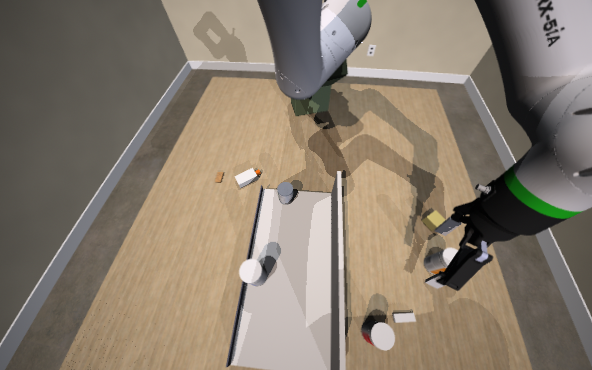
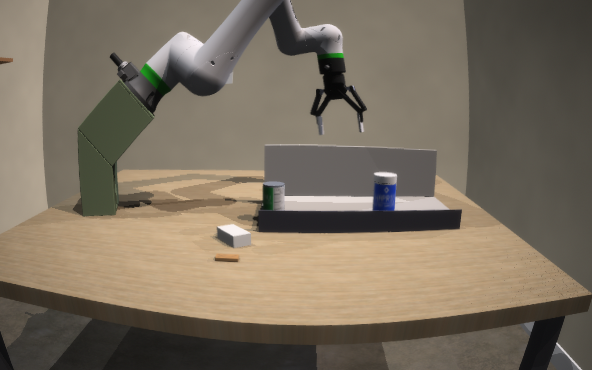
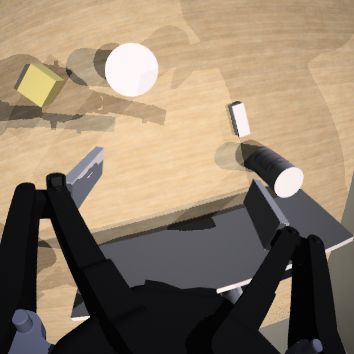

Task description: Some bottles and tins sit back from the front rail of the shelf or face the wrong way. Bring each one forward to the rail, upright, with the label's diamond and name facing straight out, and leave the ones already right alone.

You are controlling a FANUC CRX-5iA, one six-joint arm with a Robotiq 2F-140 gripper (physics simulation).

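Pixels of known places: gripper, fingertip midpoint: (image 1: 436, 256) (image 2: 341, 133) (image 3: 177, 175); arm's base, origin of the base link: (image 2: 137, 97).
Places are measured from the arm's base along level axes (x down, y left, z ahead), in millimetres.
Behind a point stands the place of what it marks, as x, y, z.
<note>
A blue bottle with a white lid (image 1: 251, 272) @(201, -80, 718) (image 2: 384, 192) @(240, -114, 710) stands upright at the dark front rail (image 2: 350, 221) @(309, -133, 628) (image 1: 244, 305) @(309, -101, 800), its diamond and name facing out. A green and white tin with a grey top (image 1: 285, 190) @(240, -52, 440) (image 2: 273, 196) @(266, -82, 436) stands upright at one end of the shelf (image 1: 312, 260) @(309, 75, 637), a little back from the rail; its label looks turned sideways. Behind the back panel (image 1: 341, 260) @(162, 143, 651) (image 2: 325, 172) @(239, 127, 558) (image 3: 195, 255) @(242, 145, 624), a white-lidded container with orange on its side (image 1: 450, 256) @(229, 459, 572) (image 3: 131, 69) @(229, 468, 576) and a white-lidded red and dark one (image 1: 382, 336) @(239, 270, 797) (image 3: 288, 182) @(239, 271, 795) stand on the table. My gripper (image 1: 441, 253) @(145, 369, 604) (image 2: 341, 127) @(145, 369, 604) (image 3: 177, 175) @(145, 369, 604) is open and empty, high above the table behind the panel.
A yellow block (image 1: 434, 220) @(300, 472, 432) (image 3: 40, 84) @(300, 479, 432) and a small white block (image 1: 404, 317) @(326, 362, 744) (image 3: 240, 119) @(326, 364, 743) lie behind the panel. A white box (image 1: 246, 177) @(310, -231, 372) (image 2: 233, 235) @(310, -276, 375) and a small orange piece (image 1: 219, 177) @(330, -351, 380) (image 2: 227, 257) @(330, -361, 380) lie in front, beyond the shelf's tin end.
</note>
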